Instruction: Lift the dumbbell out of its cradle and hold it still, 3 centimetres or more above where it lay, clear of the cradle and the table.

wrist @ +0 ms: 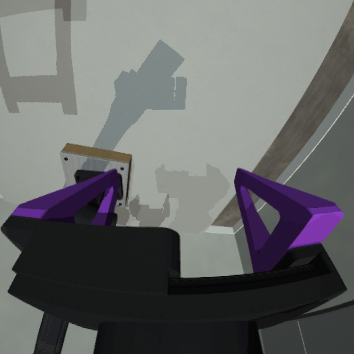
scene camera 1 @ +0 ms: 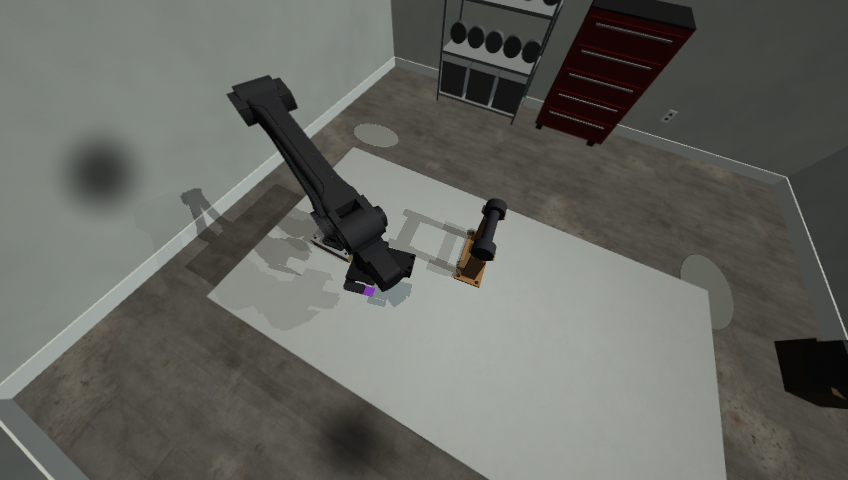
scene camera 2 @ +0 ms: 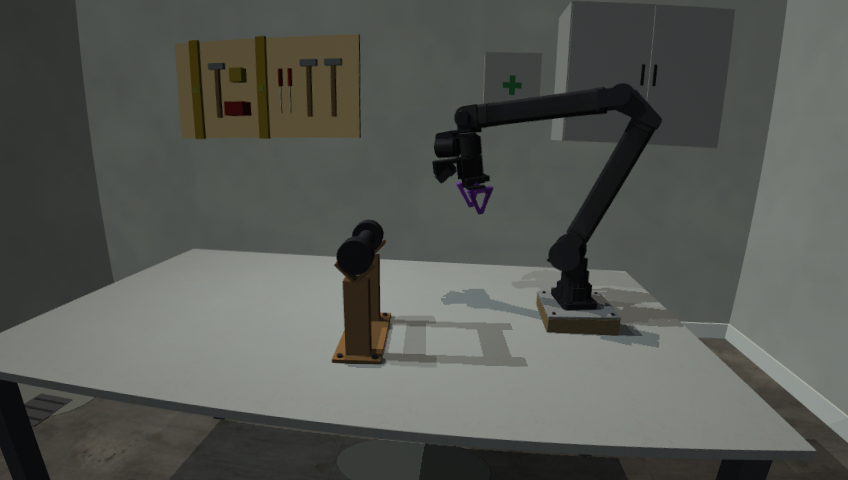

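Seen in the pictures: gripper, fingertip midpoint: (wrist: 176, 174) (scene camera 2: 475, 210); arm's base at its link origin: (scene camera 2: 572, 300).
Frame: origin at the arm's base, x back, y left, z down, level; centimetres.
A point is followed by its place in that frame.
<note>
The black dumbbell (scene camera 1: 490, 228) {y 11.5, x -52.1, z -19.4 cm} (scene camera 2: 367, 240) {y 19.7, x -50.1, z -20.4 cm} lies across the top of the brown wooden cradle (scene camera 1: 473, 266) {y 3.1, x -51.7, z -7.2 cm} (scene camera 2: 357, 318) {y 22.3, x -52.0, z -4.8 cm}, a round weight at each end. The cradle stands upright on the white table (scene camera 1: 565, 356) {y -11.2, x -90.1, z 4.4 cm} (scene camera 2: 238, 333) {y 13.4, x -81.9, z 4.4 cm}. My gripper (scene camera 2: 474, 209) {y -16.1, x -24.6, z -20.3 cm} (wrist: 176, 174) {y -16.1, x -24.6, z -20.3 cm} has purple fingers, wide apart and empty, pointing down. In the scene camera 2 view it hangs higher than the dumbbell and to its right, towards the arm's base. In the scene camera 1 view the arm hides most of the fingers. The dumbbell and cradle do not show in the wrist view.
The arm's base plate (scene camera 2: 580, 324) {y 10.0, x -1.4, z 1.9 cm} (wrist: 95, 153) {y 0.5, x -8.2, z 2.0 cm} sits on the table to the right of the cradle in the scene camera 2 view. Shadows of the cradle and arm fall on the table. A shelf rack and a red drawer cabinet (scene camera 1: 615, 71) stand off the table by the wall.
</note>
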